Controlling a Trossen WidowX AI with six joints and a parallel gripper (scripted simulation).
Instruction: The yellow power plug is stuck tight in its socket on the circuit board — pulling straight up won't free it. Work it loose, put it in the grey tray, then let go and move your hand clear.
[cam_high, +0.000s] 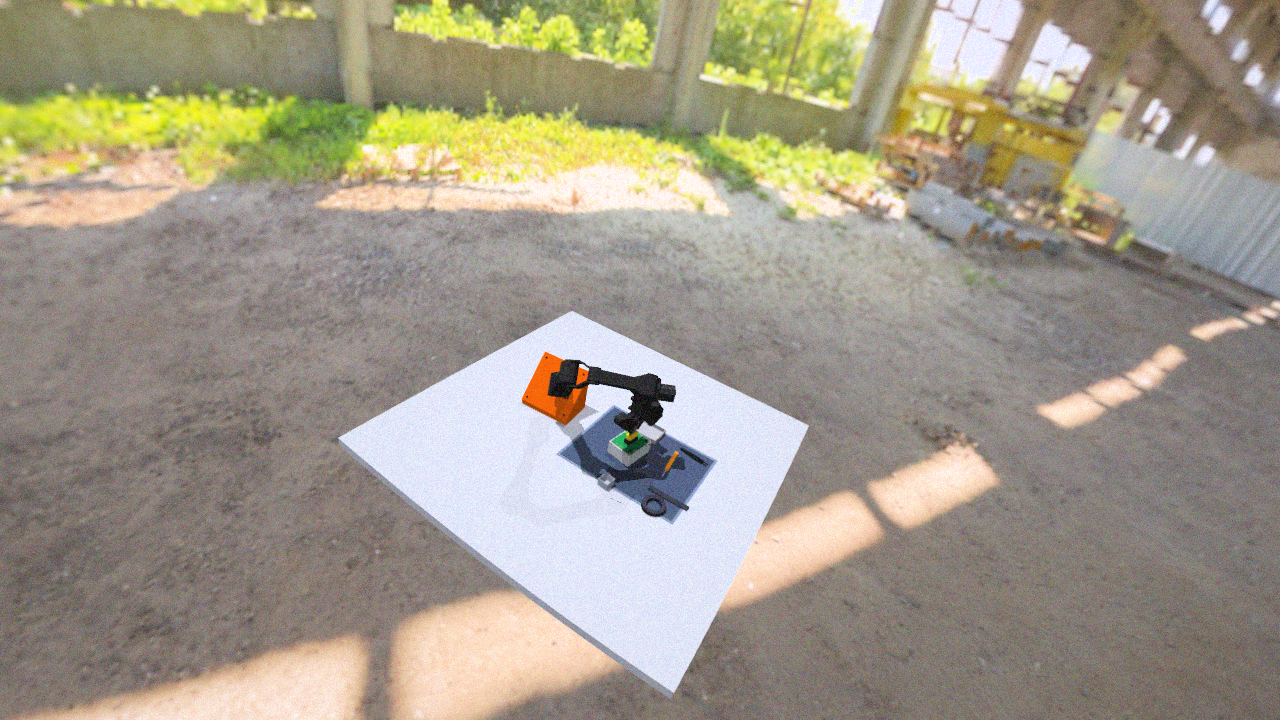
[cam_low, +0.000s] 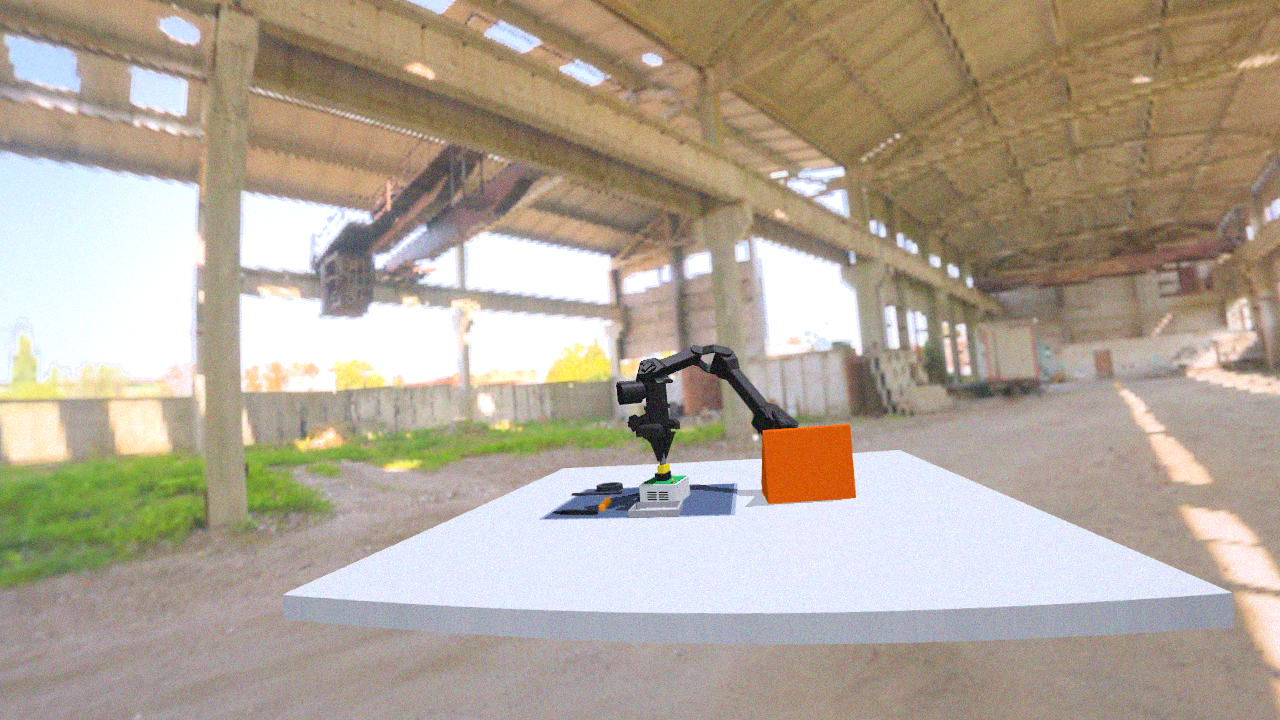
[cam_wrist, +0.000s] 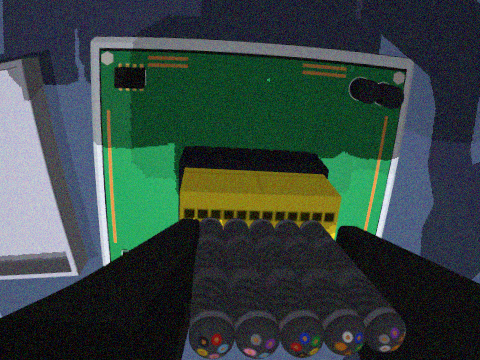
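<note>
Now: gripper tip 2 cm above the yellow power plug. Round my gripper tip: dark mat 5 cm ahead, 10 cm below; then black rod 21 cm ahead, 12 cm to the right, 10 cm below.
</note>
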